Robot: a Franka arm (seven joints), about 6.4 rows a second.
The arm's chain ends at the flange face. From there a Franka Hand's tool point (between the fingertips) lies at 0.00 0.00 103.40 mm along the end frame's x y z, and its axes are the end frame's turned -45 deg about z.
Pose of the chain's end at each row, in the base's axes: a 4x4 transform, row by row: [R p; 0 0 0 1], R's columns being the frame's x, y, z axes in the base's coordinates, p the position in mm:
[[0.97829 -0.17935 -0.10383 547.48], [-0.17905 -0.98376 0.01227 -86.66], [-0.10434 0.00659 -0.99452 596.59], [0 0 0 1]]
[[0.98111 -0.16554 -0.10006 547.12], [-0.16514 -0.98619 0.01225 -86.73], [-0.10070 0.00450 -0.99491 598.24], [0 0 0 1]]
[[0.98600 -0.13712 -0.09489 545.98], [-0.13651 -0.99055 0.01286 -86.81], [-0.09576 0.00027 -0.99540 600.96], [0 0 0 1]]
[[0.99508 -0.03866 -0.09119 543.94], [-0.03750 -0.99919 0.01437 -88.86], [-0.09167 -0.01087 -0.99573 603.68], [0 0 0 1]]
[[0.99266 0.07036 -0.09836 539.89], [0.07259 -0.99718 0.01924 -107.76], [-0.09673 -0.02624 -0.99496 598.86], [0 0 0 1]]
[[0.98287 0.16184 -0.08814 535.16], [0.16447 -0.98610 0.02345 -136.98], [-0.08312 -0.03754 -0.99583 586.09], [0 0 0 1]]
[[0.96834 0.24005 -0.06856 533.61], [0.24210 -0.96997 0.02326 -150.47], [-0.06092 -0.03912 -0.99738 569.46], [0 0 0 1]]
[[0.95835 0.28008 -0.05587 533.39], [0.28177 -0.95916 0.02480 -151.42], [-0.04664 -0.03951 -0.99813 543.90], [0 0 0 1]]
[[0.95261 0.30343 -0.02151 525.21], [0.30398 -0.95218 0.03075 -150.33], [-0.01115 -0.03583 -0.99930 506.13], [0 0 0 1]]
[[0.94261 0.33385 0.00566 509.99], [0.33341 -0.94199 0.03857 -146.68], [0.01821 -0.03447 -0.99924 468.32], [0 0 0 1]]
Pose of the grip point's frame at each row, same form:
[[0.81858 0.56494 -0.10383 536.74], [0.56902 -0.82223 0.01227 -85.39], [-0.07844 -0.06912 -0.99452 493.76], [0 0 0 1]]
[[0.81080 0.57670 -0.10006 536.77], [0.58057 -0.81411 0.01225 -85.46], [-0.07439 -0.06802 -0.99491 495.37], [0 0 0 1]]
[[0.79417 0.60025 -0.09489 536.17], [0.60390 -0.79695 0.01286 -85.48], [-0.06790 -0.06752 -0.99540 498.04], [0 0 0 1]]
[[0.73096 0.67629 -0.09119 534.51], [0.68002 -0.73305 0.01437 -87.37], [-0.05713 -0.07251 -0.99573 500.72], [0 0 0 1]]
[[0.65216 0.75167 -0.09836 529.72], [0.75644 -0.65378 0.01924 -105.77], [-0.04984 -0.08695 -0.99496 495.98], [0 0 0 1]]
[[0.58056 0.80943 -0.08814 526.05], [0.81358 -0.58098 0.02345 -134.56], [-0.03223 -0.08532 -0.99583 483.12], [0 0 0 1]]
[[0.51498 0.85446 -0.06856 526.52], [0.85706 -0.51468 0.02326 -148.06], [-0.01541 -0.07074 -0.99738 466.33], [0 0 0 1]]
[[0.47961 0.87570 -0.05587 527.61], [0.87747 -0.47899 0.02480 -148.86], [-0.00504 -0.06092 -0.99813 440.69], [0 0 0 1]]
[[0.45904 0.88815 -0.02151 522.99], [0.88824 -0.45835 0.03075 -147.15], [0.01745 -0.03322 -0.99930 402.80], [0 0 0 1]]
[[0.43046 0.90259 0.00566 510.58], [0.90184 -0.43033 0.03857 -142.69], [0.03725 -0.01150 -0.99924 365.00], [0 0 0 1]]

